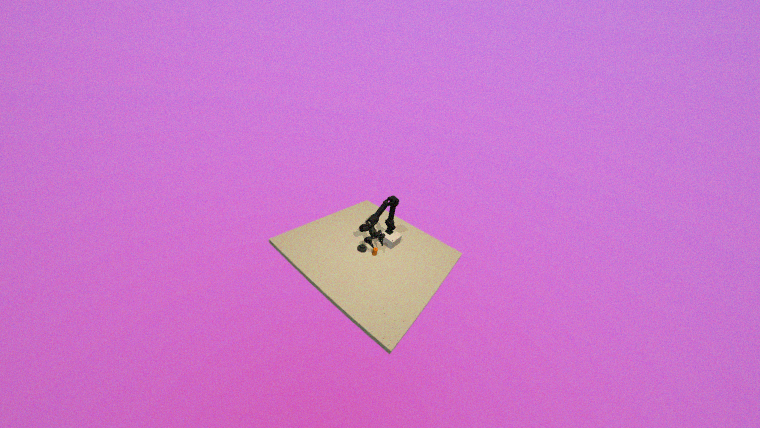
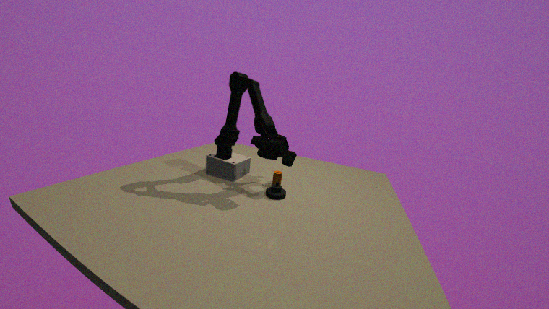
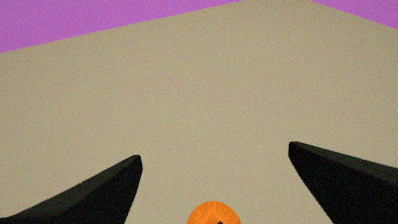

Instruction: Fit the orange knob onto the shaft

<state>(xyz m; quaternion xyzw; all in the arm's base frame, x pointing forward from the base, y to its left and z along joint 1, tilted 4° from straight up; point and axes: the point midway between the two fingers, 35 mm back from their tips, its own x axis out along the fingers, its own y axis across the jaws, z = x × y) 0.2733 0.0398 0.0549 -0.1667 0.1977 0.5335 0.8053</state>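
The orange knob is 2 cm behind my gripper tip, 3 cm to the right of it and 8 cm below it. The rest, counted from my gripper tip: round dark pedestal 2 cm ahead, 14 cm to the right, 8 cm below.
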